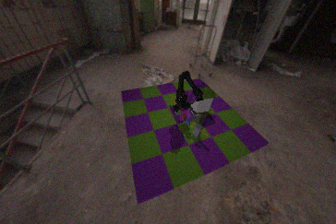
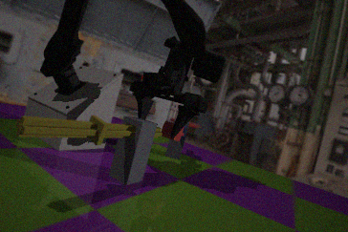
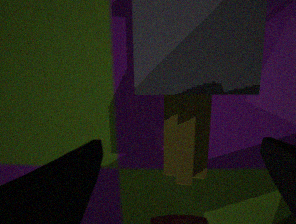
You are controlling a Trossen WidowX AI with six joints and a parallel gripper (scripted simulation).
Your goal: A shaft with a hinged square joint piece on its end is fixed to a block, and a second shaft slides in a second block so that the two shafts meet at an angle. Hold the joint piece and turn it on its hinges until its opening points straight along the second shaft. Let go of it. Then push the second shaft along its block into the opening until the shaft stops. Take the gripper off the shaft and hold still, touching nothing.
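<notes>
Now: the red square joint piece 90 mm to the left of my gripper tip.
</notes>
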